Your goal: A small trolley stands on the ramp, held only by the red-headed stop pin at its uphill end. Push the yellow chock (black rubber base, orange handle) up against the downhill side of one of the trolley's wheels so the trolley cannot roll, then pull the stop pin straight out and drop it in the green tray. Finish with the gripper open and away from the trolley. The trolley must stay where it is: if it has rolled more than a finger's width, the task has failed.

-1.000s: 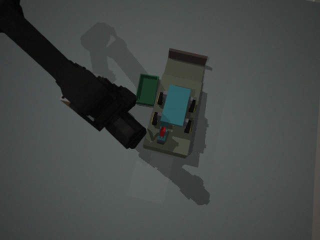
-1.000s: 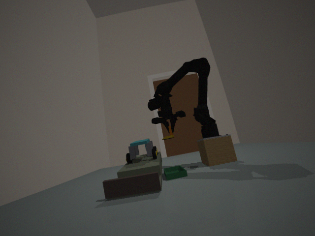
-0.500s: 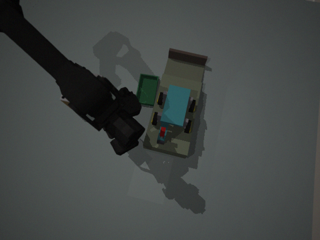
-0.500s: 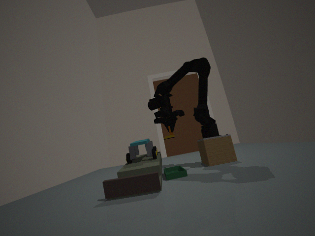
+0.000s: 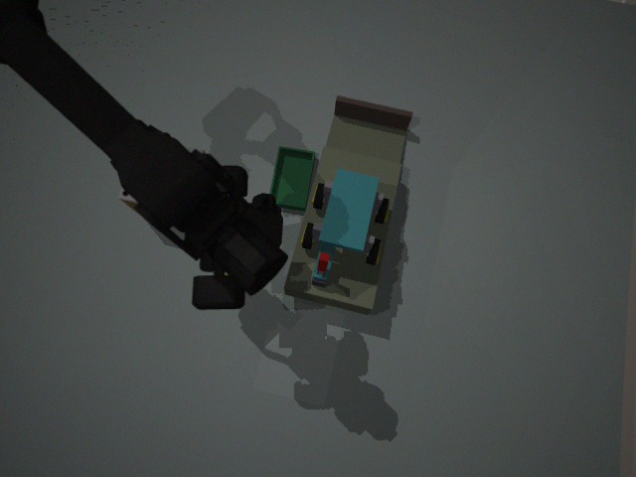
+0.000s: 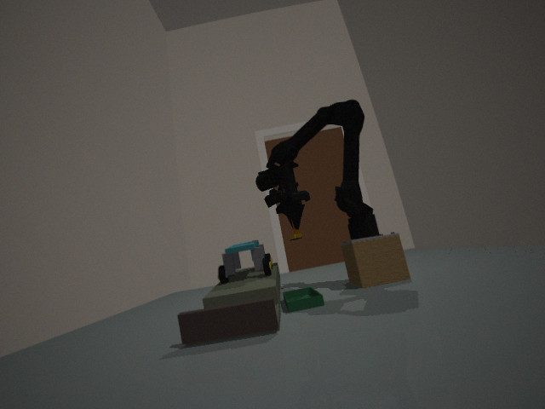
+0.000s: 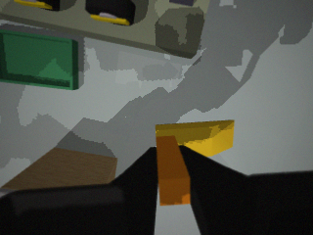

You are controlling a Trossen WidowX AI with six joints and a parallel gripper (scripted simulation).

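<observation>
The red-headed stop pin lies 130 mm ahead of my gripper tip, 50 mm below it and 10 mm to the right of it. Also, from my gripper tip: olive ramp 170 mm ahead, 130 mm below, 90 mm to the left; then blue trolley 170 mm ahead, 80 mm to the left, 70 mm below; then yellow chock 20 mm to the right, 10 mm below.
</observation>
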